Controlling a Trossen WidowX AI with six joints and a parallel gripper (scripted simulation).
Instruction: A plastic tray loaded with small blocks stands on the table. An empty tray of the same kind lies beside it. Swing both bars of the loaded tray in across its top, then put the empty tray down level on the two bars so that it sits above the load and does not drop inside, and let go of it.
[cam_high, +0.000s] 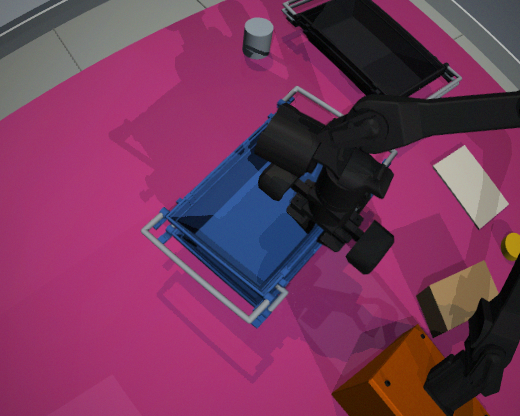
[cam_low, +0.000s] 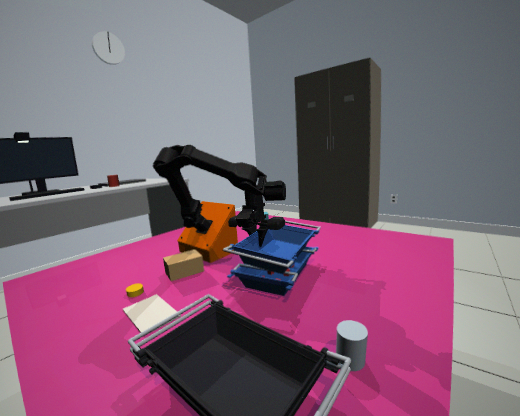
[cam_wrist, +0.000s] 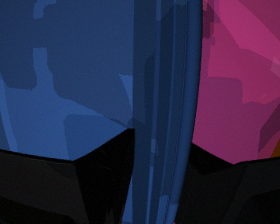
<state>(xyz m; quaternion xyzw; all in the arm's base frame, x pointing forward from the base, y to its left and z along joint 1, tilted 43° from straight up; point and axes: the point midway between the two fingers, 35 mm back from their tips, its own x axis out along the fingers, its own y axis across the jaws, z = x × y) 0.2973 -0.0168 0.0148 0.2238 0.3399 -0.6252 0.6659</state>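
Now: the blue tray 7 cm ahead of my gripper tip, 1 cm to the left of it and 3 cm above it. From my gripper tip the other things lie so: yellow disc (25 cm behind, 32 cm to the right, 8 cm below); then white card (10 cm behind, 35 cm to the right, 9 cm below); then cardboard box (23 cm behind, 15 cm to the right, 6 cm below).
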